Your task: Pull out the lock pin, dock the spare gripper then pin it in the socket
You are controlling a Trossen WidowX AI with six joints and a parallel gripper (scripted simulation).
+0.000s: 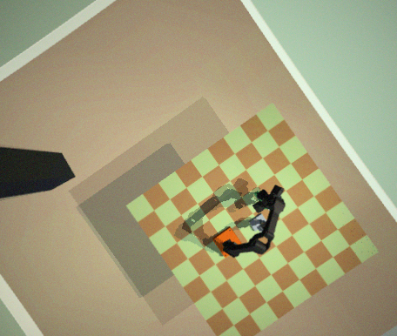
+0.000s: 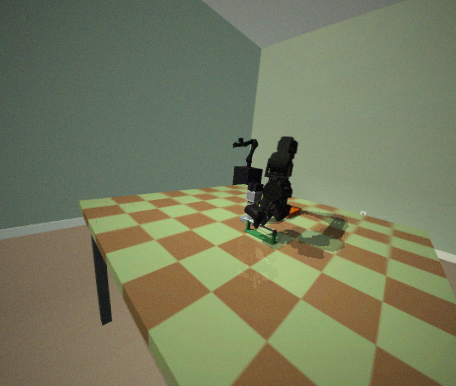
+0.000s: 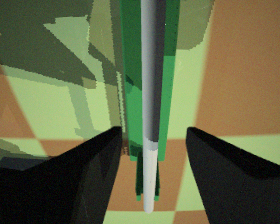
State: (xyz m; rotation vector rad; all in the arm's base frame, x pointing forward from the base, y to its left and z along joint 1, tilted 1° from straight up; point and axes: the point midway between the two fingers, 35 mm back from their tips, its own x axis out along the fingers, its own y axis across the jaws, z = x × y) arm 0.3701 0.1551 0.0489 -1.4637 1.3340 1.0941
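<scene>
Right now my gripper tip is 10 mm to the right of the green rest and 10 mm above it. From my gripper tip the other things lie so: mount: 100 mm behind, 120 mm to the right, 20 mm above; then spare gripper: 90 mm behind, 120 mm to the right, 90 mm above.
</scene>
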